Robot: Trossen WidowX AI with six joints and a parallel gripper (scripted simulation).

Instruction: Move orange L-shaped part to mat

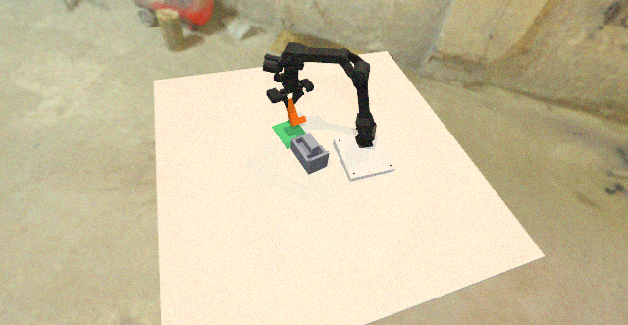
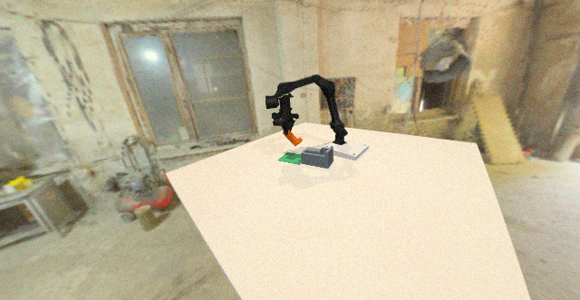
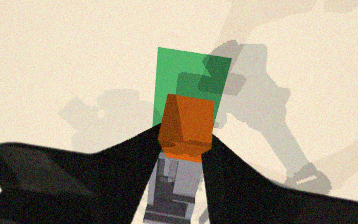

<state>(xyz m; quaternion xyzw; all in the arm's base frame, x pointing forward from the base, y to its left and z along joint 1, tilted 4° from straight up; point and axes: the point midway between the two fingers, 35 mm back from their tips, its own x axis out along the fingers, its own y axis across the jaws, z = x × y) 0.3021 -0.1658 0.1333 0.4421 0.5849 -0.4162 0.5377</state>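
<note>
Now: gripper tip 10 mm past the green mat, 20 mm to the right of it and 170 mm above it. Also, from my gripper tip: orange L-shaped part: 20 mm behind, 30 mm to the left, 30 mm below.
</note>
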